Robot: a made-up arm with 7 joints. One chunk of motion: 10 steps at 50 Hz.
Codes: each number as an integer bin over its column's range. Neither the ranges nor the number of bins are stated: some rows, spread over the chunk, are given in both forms.
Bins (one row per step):
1: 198 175 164 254 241 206 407
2: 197 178 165 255 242 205 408
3: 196 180 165 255 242 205 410
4: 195 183 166 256 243 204 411
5: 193 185 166 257 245 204 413
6: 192 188 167 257 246 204 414
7: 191 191 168 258 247 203 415
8: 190 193 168 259 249 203 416
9: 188 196 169 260 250 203 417
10: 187 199 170 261 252 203 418
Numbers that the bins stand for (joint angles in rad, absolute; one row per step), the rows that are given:
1: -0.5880 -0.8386 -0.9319 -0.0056 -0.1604 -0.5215 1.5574
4: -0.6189 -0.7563 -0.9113 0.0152 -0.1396 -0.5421 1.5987
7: -0.6602 -0.6739 -0.8907 0.0359 -0.0982 -0.5525 1.6399
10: -0.7014 -0.5916 -0.8701 0.0670 -0.0463 -0.5525 1.6709
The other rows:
2: -0.5983 -0.8077 -0.9216 0.0048 -0.1500 -0.5318 1.5677
3: -0.6086 -0.7872 -0.9216 0.0048 -0.1500 -0.5318 1.5884
5: -0.6396 -0.7357 -0.9113 0.0256 -0.1189 -0.5421 1.6193
6: -0.6499 -0.7048 -0.9010 0.0256 -0.1085 -0.5421 1.6296
8: -0.6705 -0.6533 -0.8907 0.0463 -0.0774 -0.5525 1.6503
9: -0.6911 -0.6225 -0.8804 0.0567 -0.0670 -0.5525 1.6606

